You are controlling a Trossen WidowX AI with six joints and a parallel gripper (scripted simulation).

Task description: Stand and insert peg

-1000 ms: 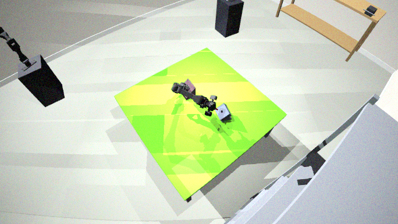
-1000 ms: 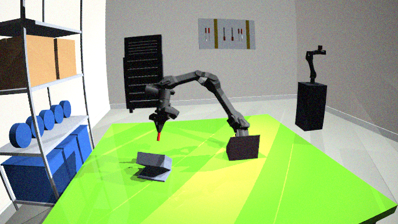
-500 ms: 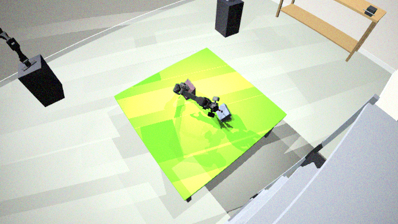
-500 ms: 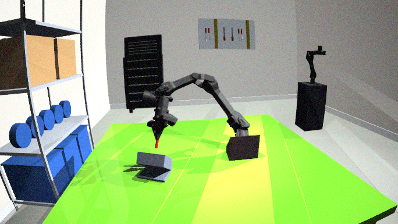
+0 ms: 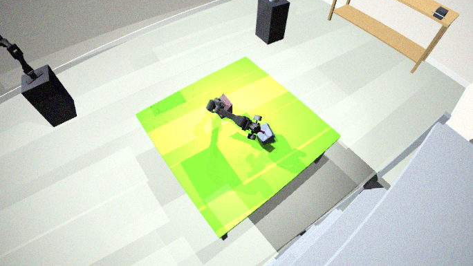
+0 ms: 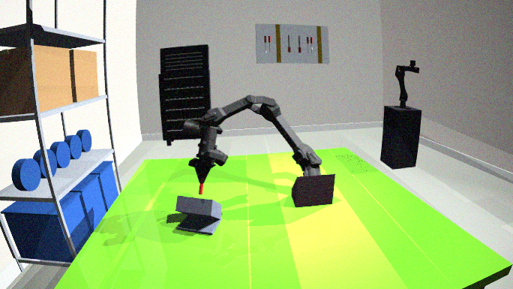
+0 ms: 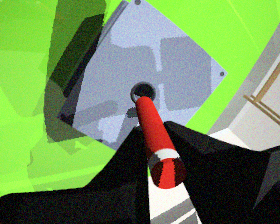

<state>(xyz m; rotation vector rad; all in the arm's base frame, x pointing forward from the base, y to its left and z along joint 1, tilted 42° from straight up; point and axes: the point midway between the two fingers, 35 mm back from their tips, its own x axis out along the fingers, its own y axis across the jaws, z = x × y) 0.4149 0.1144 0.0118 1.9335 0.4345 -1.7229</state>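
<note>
Right now my gripper tip is 10 mm short of the grey sloped panel, 50 mm to the right of it and 70 mm above it. The rest, counted from my gripper tip: red peg 10 mm to the right, 10 mm above.
</note>
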